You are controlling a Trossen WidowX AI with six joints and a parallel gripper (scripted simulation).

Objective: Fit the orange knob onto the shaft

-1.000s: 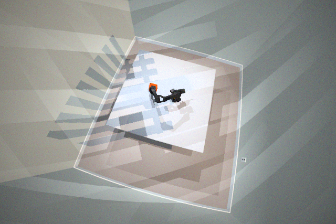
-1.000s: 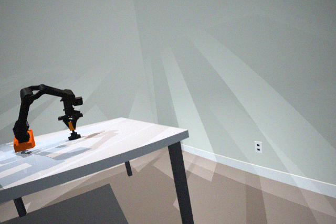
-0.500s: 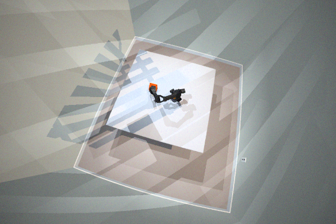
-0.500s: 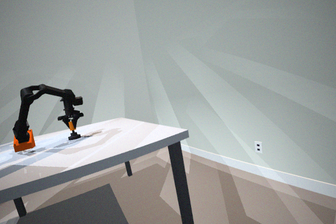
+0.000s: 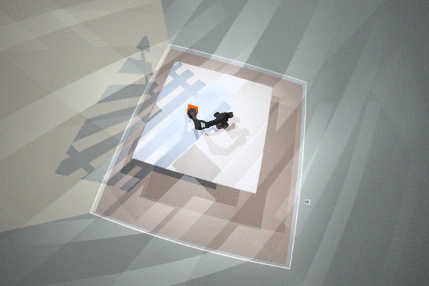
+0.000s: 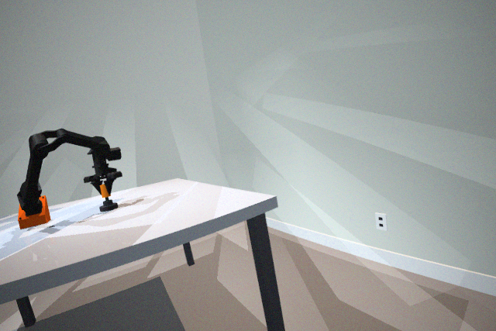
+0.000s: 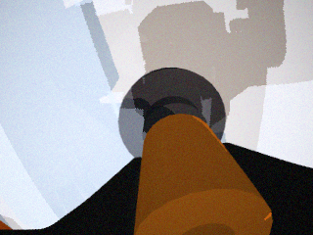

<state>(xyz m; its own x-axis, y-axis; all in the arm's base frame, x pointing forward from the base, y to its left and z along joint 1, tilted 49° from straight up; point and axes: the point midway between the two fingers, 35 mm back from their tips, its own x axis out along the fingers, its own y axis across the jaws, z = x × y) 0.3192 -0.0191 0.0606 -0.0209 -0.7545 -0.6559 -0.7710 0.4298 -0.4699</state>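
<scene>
My gripper tip is now 2 cm below the orange knob. Round my gripper tip: dark round pedestal: 4 cm below.
</scene>
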